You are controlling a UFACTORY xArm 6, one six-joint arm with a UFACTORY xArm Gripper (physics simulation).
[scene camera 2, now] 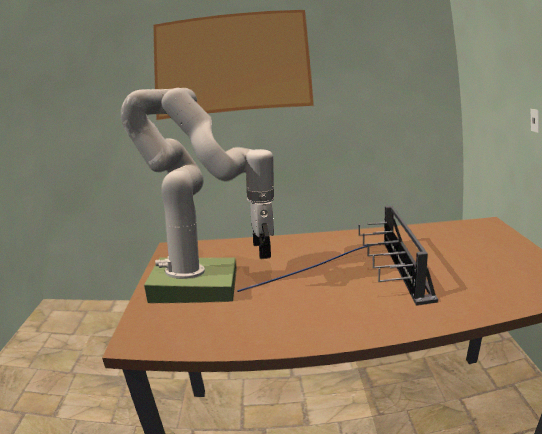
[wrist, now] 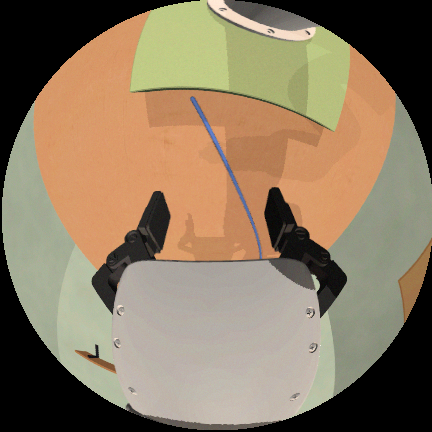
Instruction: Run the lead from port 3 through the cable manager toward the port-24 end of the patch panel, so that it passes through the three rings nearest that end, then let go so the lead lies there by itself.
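The blue lead [scene camera 2: 305,271] [wrist: 227,165] runs from the patch panel across the table to its free end beside the green base block. The patch panel [scene camera 2: 421,275] stands at the right in the scene view, with the cable manager's several wire rings [scene camera 2: 379,275] on its side towards the arm. The lead meets the panel among the rings near its far end; which ring it passes is hard to tell. My gripper [scene camera 2: 263,254] [wrist: 215,201] is open, pointing down above the table between the base and the panel. In the wrist view the lead shows below and between the spread fingers.
The arm's green base block [scene camera 2: 190,292] [wrist: 185,55] stands at the left of the table [scene camera 2: 280,330] in the scene view. The table's front edge runs along the bottom, and green walls stand behind. A brown board [scene camera 2: 230,60] hangs on the wall behind the arm.
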